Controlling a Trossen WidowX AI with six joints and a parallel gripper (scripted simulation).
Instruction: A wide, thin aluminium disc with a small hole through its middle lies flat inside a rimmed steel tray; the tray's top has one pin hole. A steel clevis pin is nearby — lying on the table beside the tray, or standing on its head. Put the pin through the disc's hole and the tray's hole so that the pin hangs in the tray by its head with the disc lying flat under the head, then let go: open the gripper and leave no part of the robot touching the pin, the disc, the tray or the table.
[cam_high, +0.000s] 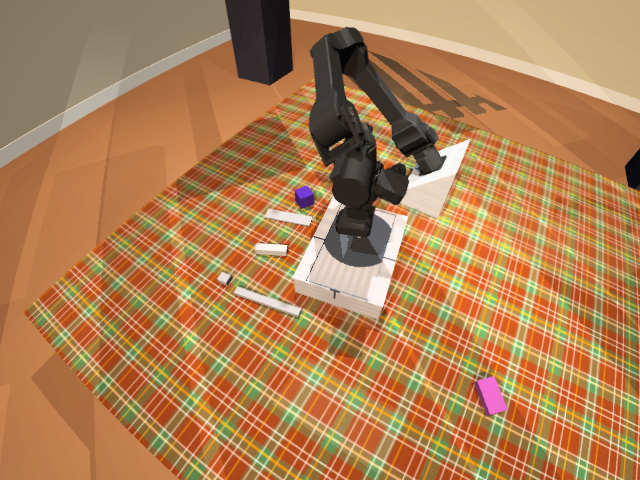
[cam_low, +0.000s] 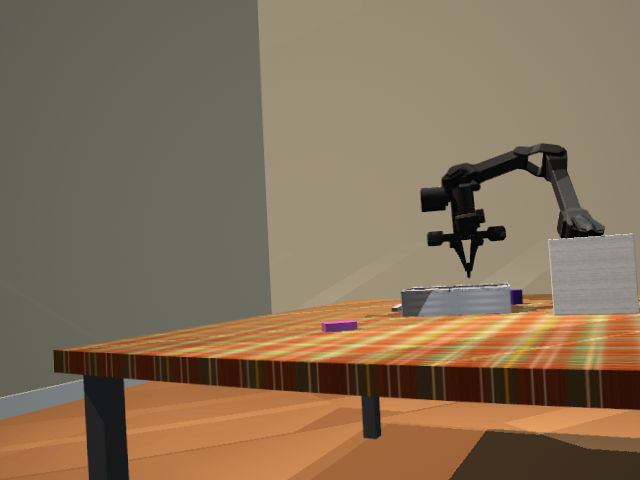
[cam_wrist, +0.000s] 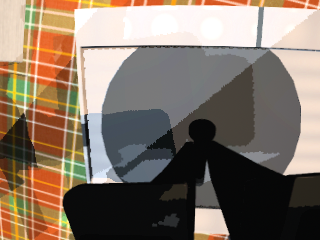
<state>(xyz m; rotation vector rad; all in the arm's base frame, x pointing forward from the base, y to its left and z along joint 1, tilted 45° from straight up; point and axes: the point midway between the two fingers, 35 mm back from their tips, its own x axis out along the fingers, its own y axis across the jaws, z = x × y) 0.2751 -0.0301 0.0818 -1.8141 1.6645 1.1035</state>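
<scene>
Right now the dark clevis pin is 1 cm to the right of my gripper tip. The rest, counted from my gripper tip: purple cube (7 cm behind, 20 cm to the right, 8 cm below); steel tray (3 cm ahead, 5 cm below); grey aluminium disc (4 cm below).
</scene>
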